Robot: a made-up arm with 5 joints. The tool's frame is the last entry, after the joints.
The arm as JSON. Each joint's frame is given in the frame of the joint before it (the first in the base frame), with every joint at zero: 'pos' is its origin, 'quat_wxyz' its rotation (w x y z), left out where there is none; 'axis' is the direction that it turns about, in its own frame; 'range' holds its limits. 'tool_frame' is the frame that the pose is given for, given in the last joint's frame.
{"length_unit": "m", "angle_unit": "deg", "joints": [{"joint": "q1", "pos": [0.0, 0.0, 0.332], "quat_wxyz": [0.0, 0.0, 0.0, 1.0], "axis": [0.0, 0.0, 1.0], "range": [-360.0, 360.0]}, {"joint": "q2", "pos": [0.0, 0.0, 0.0], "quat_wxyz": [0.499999, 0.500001, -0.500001, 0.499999], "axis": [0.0, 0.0, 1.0], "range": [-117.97, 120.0]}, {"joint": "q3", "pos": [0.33, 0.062, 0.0], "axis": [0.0, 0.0, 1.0], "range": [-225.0, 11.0]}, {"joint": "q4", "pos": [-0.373, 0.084, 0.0], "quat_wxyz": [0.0, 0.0, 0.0, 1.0], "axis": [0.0, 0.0, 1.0], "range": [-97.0, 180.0]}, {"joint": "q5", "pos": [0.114, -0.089, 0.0], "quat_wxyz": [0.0, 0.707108, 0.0, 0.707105], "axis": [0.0, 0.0, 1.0], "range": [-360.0, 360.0]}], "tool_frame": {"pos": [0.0, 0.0, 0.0], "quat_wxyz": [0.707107, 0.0, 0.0, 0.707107]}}
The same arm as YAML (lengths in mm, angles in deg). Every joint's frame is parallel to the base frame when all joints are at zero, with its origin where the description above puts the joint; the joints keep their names.
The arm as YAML. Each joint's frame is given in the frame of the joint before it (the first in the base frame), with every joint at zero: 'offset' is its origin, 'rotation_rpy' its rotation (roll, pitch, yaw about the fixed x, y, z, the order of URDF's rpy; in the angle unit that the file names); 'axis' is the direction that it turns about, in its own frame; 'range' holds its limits. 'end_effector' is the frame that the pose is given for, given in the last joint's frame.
length_unit: mm
angle_unit: deg
chain:
  - id: q1
    offset: [0.0, 0.0, 332.0]
    rotation_rpy: [0.0, 0.0, 0.0]
    axis: "+z"
    range: [-360.0, 360.0]
  - id: q2
    offset: [0.0, 0.0, 0.0]
    rotation_rpy: [0.0, 0.0, 0.0]
    axis: "+y"
    range: [-117.97, 120.0]
  - id: q3
    offset: [62.0, 0.0, 330.0]
    rotation_rpy: [0.0, 0.0, 0.0]
    axis: "+y"
    range: [-225.0, 11.0]
  - id: q4
    offset: [84.0, 0.0, -373.0]
    rotation_rpy: [0.0, 0.0, 0.0]
    axis: "+y"
    range: [-97.0, 180.0]
  - id: q5
    offset: [89.0, 0.0, -114.0]
    rotation_rpy: [0.0, 0.0, 0.0]
    axis: "-z"
    range: [-360.0, 360.0]
end_effector:
  offset: [0.0, 0.0, 0.0]
  rotation_rpy: [180.0, 0.0, 0.0]

